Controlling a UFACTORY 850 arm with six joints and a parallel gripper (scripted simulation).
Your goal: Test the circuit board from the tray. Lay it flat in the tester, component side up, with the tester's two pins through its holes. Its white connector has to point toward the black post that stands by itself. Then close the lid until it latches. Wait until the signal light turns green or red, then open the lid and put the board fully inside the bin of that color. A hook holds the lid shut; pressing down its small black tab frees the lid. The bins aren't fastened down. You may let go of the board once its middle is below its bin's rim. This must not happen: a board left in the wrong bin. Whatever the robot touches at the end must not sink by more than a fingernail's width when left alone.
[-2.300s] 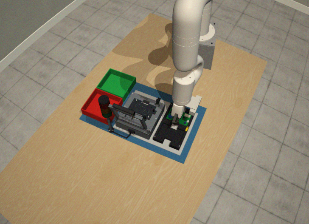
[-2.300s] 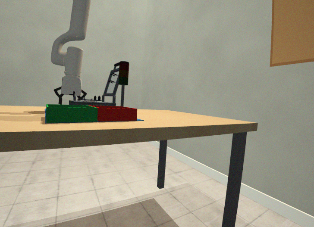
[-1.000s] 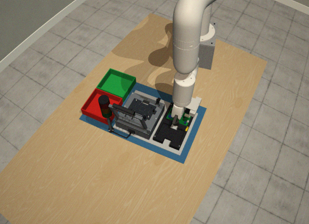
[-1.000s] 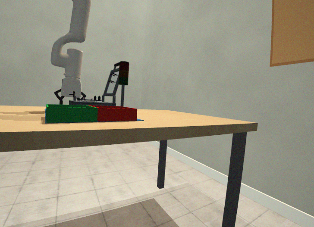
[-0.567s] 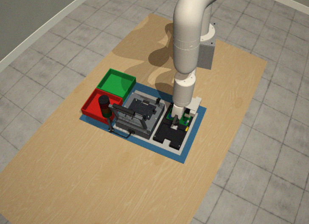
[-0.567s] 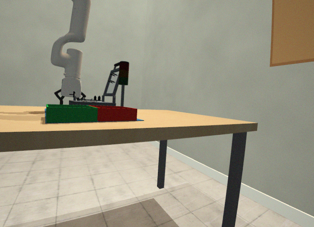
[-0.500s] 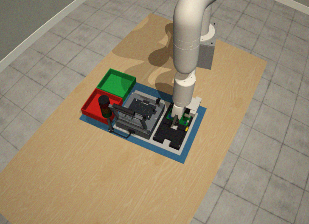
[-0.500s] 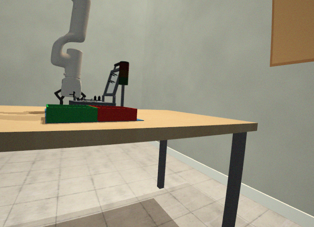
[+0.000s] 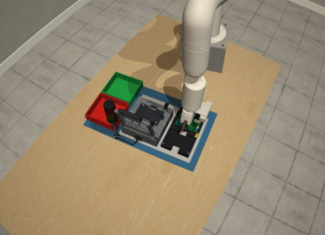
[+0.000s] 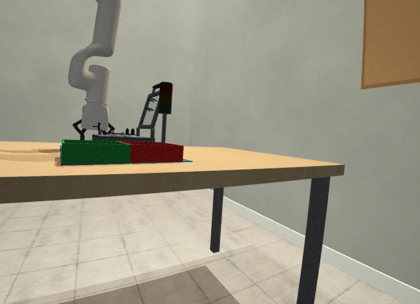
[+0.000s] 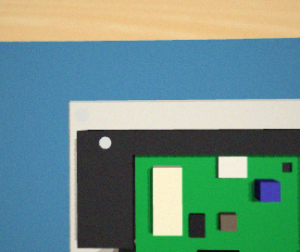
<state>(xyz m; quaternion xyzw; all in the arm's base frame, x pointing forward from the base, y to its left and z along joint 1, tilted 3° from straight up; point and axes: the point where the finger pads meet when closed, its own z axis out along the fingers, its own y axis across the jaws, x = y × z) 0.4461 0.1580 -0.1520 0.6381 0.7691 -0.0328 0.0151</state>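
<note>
The green circuit board lies right at my hand. Also, from my hand: clear lid: 210 mm ahead, 160 mm above, 130 mm to the right; latch hook: 110 mm to the right, 60 mm above, 20 mm ahead; green bin: 370 mm to the right, 20 mm ahead, 10 mm below.
</note>
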